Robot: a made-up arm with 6 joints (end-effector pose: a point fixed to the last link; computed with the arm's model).
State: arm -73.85 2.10 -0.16 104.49 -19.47 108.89
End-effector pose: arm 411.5 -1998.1 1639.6 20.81 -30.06 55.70
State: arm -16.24 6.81 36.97 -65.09 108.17 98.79
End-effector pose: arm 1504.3 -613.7 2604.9 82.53 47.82 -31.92
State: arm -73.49 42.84 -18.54 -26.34 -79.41 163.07
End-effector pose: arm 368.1 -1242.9 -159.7 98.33 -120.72 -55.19
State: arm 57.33 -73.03 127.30 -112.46 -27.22 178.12
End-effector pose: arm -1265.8 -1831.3 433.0 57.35 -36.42 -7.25
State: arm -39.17 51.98 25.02 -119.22 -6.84 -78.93
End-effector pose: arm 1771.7 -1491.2 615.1 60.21 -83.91 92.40
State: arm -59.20 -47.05 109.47 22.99 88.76 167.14
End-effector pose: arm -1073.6 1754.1 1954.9 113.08 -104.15 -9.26
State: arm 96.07 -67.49 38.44 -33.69 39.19 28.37
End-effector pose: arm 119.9 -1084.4 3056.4 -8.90 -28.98 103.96
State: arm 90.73 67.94 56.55 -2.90 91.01 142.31
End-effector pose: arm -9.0 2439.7 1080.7 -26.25 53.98 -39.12
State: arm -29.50 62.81 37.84 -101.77 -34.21 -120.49
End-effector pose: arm 2082.0 -1133.6 582.4 89.99 -114.41 103.29
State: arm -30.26 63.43 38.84 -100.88 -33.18 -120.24
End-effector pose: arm 2072.9 -1167.0 586.4 88.28 -113.04 103.34
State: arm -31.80 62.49 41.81 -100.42 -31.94 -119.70
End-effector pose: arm 2073.7 -1246.1 716.0 82.74 -111.26 107.66
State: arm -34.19 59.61 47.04 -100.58 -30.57 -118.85
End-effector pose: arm 2060.0 -1363.3 1003.6 72.40 -108.54 116.52
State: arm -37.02 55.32 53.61 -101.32 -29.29 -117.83
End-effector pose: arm 1990.9 -1469.1 1401.7 58.64 -104.33 127.55
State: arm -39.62 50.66 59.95 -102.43 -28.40 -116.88
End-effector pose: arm 1865.2 -1514.9 1804.7 44.74 -99.05 137.80
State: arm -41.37 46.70 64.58 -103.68 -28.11 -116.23
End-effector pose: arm 1735.0 -1500.4 2110.7 34.21 -94.34 145.48
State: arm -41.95 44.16 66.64 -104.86 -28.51 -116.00
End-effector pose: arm 1660.0 -1464.3 2271.5 29.20 -92.00 150.17
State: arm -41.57 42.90 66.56 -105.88 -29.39 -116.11
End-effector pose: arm 1649.2 -1433.2 2316.9 -28.69 91.55 -151.63
